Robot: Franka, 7 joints.
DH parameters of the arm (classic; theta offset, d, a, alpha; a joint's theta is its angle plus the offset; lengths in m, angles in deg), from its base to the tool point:
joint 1: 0 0.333 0 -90
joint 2: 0 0 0 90
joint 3: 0 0.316 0.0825 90
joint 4: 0 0 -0.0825 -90
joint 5: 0 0.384 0 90
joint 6: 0 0 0.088 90
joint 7: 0 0.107 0 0
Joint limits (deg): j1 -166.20..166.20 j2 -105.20..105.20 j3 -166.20..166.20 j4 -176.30..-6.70 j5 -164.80..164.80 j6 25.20..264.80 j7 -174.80..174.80
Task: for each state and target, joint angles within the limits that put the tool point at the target. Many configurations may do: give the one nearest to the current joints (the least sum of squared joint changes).
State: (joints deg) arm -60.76 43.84 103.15 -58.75 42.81 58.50 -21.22
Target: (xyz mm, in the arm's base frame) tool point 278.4 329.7 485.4
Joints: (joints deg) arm -39.92 36.68 92.82 -113.35 29.70 57.34 -21.22
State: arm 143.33 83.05 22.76 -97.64 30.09 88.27 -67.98
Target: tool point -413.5 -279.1 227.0
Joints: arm 147.47 66.99 60.48 -110.58 34.92 73.42 -67.98
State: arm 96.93 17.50 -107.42 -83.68 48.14 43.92 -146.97
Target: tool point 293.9 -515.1 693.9
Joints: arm 75.04 -20.24 -134.39 -67.57 50.38 73.76 -146.97
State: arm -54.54 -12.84 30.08 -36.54 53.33 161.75 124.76
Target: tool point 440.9 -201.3 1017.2
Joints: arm -48.51 7.19 33.78 -49.21 53.61 157.81 124.76
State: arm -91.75 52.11 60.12 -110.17 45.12 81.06 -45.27
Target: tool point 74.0 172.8 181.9
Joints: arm -53.93 66.64 42.95 -166.56 28.39 91.60 -45.27
